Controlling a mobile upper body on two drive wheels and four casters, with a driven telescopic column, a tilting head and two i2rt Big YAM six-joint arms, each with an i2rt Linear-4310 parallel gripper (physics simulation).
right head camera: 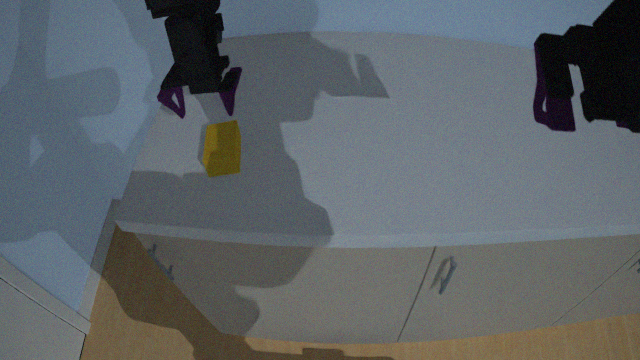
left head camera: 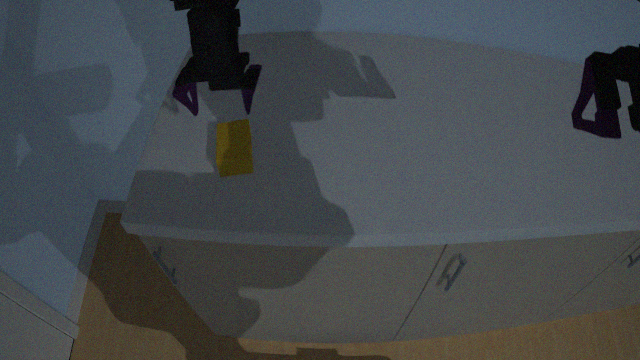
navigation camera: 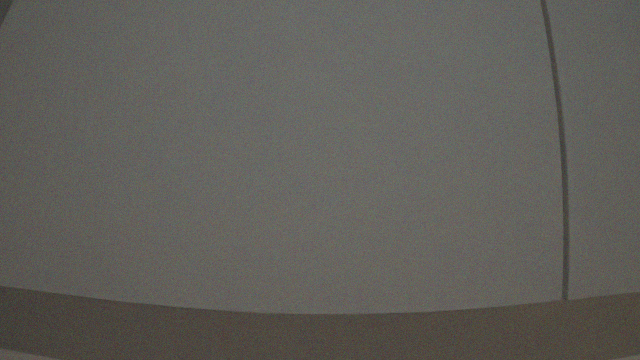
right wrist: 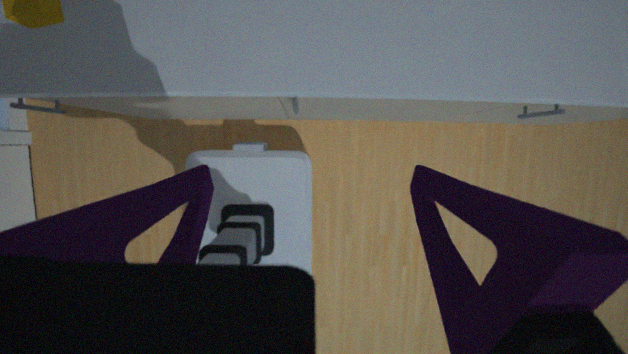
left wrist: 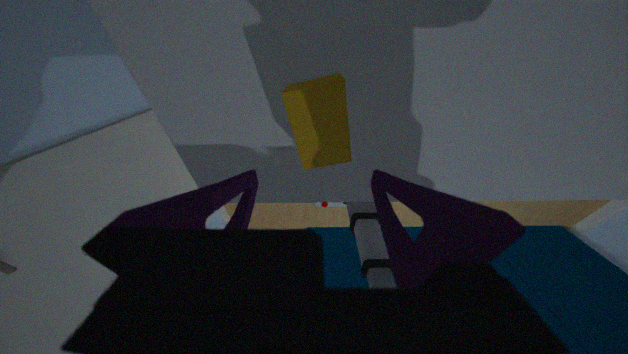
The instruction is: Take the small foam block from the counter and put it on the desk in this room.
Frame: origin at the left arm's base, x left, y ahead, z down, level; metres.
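Seen in the pictures: left gripper, fingertip midpoint: [right head camera: 206,114] [left head camera: 221,112] [left wrist: 314,176]; right gripper, fingertip midpoint: [right head camera: 578,116] [left head camera: 607,123] [right wrist: 311,176].
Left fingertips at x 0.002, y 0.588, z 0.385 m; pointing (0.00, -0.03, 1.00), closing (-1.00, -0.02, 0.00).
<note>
A point is followed by its place in that frame.
The yellow foam block [left head camera: 235,148] {x -0.015, y 0.571, z 0.455 m} [right head camera: 223,148] {x -0.017, y 0.574, z 0.455 m} [left wrist: 322,122] {x -0.006, y 0.605, z 0.455 m} lies on the grey counter [left head camera: 450,150] {x -0.402, y 0.618, z 0.500 m} [right head camera: 450,150] {x -0.421, y 0.616, z 0.500 m} [left wrist: 525,100] {x -0.254, y 0.612, z 0.500 m} near its left end; part of it shows at the top left of the right wrist view [right wrist: 35,11] {x -0.032, y 0.554, z 0.456 m}. My left gripper [left head camera: 221,113] {x 0.002, y 0.588, z 0.385 m} [right head camera: 206,115] {x 0.002, y 0.588, z 0.385 m} [left wrist: 314,176] {x 0.002, y 0.588, z 0.385 m} is open and empty. In the head views its fingertips are just above the block in the picture; in the left wrist view the block shows beyond and between the fingertips, apart from them. My right gripper [right wrist: 311,176] {x -0.453, y 0.334, z 0.139 m} is open and empty, far to the right of the block. The desk does not show.
Cabinet doors with handles [left head camera: 451,271] {x -0.435, y 0.459, z 0.700 m} [right head camera: 447,275] are below the counter's front edge. A blue wall [left head camera: 450,20] {x -0.497, y 1.050, z 0.438 m} [right head camera: 425,17] {x -0.429, y 1.050, z 0.448 m} stands behind. A white door [left head camera: 30,325] {x 0.930, y 0.298, z 1.098 m} is at the lower left. My base [right wrist: 295,200] {x -0.419, y 0.122, z 1.150 m} stands on the wood floor [right wrist: 365,225] {x -0.773, y -0.060, z 1.410 m} before the counter.
</note>
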